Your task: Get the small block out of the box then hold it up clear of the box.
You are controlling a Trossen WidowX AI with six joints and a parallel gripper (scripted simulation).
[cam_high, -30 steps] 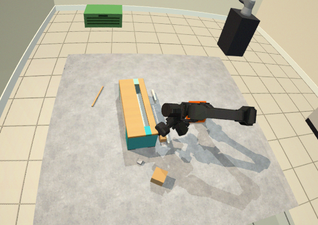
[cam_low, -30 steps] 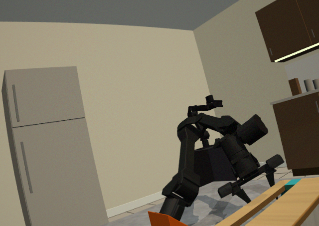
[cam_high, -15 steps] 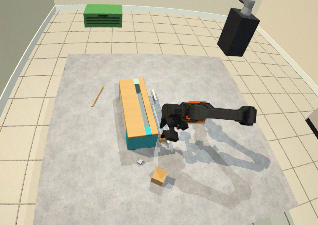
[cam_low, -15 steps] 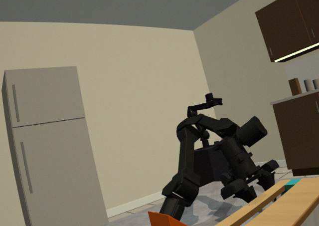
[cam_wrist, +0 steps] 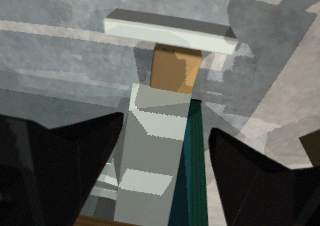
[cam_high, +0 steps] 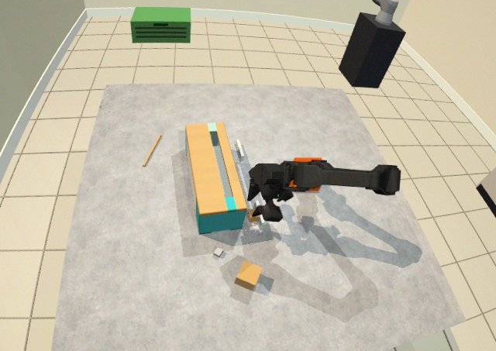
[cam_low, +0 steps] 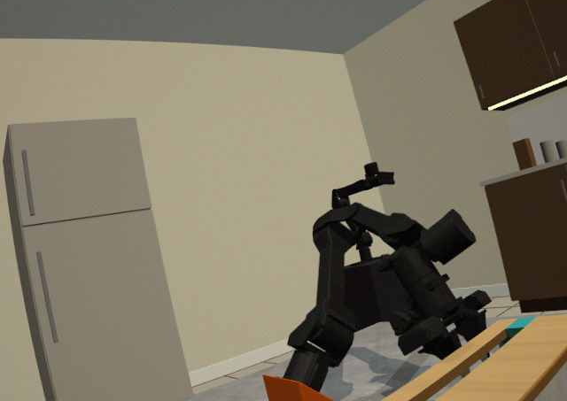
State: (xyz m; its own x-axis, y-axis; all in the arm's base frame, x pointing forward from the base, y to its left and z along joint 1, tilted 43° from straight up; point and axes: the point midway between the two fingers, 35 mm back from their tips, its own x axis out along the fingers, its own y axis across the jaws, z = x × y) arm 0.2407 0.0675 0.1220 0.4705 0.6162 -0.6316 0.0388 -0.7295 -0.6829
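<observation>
Right now the small block is 2 cm behind my gripper tip and 5 cm below it. The rest, counted from my gripper tip: thin wooden stick 32 cm ahead, 34 cm to the right, 6 cm below; tiny grey cube 12 cm ahead, 11 cm to the left, 6 cm below; long box 7 cm ahead, 16 cm to the right.
</observation>
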